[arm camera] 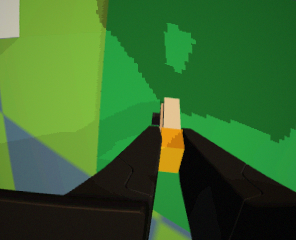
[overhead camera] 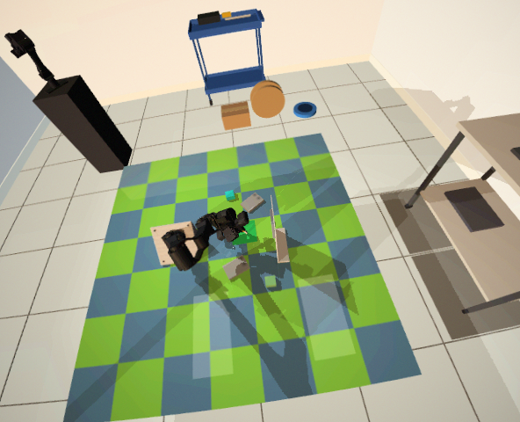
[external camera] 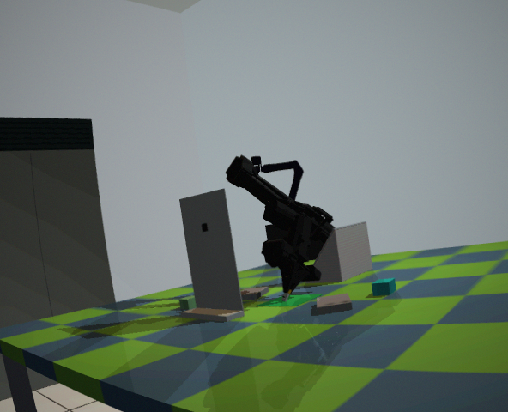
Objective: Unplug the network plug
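The orange network plug is right at my gripper tip. Also, from my gripper tip: marked square (10 mm behind, 20 mm below); then teal cube (60 mm behind, 230 mm to the left); then grey upright panel (150 mm ahead, 90 mm to the right, 110 mm above).
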